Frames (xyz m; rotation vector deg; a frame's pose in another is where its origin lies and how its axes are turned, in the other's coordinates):
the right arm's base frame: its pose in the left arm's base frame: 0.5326 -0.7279 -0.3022 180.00 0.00 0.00
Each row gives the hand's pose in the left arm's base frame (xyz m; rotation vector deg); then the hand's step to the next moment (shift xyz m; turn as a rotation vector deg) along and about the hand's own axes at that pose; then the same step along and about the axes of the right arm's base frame.
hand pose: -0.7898 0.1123 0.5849 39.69 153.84 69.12
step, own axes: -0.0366 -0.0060 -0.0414 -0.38 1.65 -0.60
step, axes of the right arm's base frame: 0.0185 0.0481 -0.0207 0.76 -0.37 -1.59
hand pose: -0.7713 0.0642 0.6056 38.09 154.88 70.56
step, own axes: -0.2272 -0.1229 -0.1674 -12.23 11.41 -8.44
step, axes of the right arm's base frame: 0.1178 0.2844 -0.0008 12.75 4.49 -12.97
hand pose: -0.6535 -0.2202 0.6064 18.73 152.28 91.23
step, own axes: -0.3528 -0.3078 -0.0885 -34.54 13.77 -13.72
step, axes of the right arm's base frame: 0.2825 0.2850 0.2569 34.27 12.29 -15.66
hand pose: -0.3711 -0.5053 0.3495 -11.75 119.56 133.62
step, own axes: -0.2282 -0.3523 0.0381 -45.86 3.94 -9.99
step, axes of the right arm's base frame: 0.2548 -0.0970 0.3214 46.04 6.54 -7.47
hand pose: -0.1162 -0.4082 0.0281 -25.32 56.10 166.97
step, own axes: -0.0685 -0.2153 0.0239 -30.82 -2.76 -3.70
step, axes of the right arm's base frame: 0.0861 -0.1905 0.0890 30.84 -1.73 -4.14
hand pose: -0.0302 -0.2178 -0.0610 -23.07 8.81 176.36
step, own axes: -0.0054 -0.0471 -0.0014 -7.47 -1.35 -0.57
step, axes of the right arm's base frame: 0.0077 -0.0466 0.0044 7.42 -1.13 -1.25
